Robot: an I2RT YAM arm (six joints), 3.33 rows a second.
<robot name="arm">
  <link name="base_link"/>
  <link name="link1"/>
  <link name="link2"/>
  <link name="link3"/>
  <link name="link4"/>
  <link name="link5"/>
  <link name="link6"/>
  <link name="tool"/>
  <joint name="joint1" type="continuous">
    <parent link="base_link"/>
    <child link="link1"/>
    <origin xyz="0 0 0.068"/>
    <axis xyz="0 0 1"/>
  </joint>
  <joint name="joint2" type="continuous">
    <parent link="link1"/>
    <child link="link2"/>
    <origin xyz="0.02 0.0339 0.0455" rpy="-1.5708 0 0"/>
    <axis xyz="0 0 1"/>
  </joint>
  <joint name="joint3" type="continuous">
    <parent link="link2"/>
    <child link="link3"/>
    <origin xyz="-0.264 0 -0.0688" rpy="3.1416 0 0"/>
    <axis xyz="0 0 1"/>
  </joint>
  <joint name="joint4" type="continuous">
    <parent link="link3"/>
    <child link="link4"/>
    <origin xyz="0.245 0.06 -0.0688"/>
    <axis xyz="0 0 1"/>
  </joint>
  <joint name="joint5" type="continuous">
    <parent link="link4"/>
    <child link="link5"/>
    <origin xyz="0.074 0.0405 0.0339" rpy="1.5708 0 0"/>
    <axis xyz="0 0 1"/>
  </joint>
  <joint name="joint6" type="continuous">
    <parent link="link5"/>
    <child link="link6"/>
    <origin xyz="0.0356 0 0.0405" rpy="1.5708 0 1.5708"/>
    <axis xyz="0 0 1"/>
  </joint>
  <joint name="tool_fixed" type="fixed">
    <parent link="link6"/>
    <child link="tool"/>
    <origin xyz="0 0 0" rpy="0 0 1.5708"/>
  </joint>
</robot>
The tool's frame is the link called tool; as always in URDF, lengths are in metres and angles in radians. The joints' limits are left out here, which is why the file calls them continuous.
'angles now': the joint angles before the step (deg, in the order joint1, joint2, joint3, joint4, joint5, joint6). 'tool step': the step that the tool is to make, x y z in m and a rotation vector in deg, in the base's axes. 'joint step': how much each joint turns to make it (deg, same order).
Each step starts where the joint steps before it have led.
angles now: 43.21, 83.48, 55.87, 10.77, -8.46, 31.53
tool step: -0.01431, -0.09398, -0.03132, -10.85, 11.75, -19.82
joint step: -11.45, -13.29, -10.98, -18.04, 8.26, 2.21
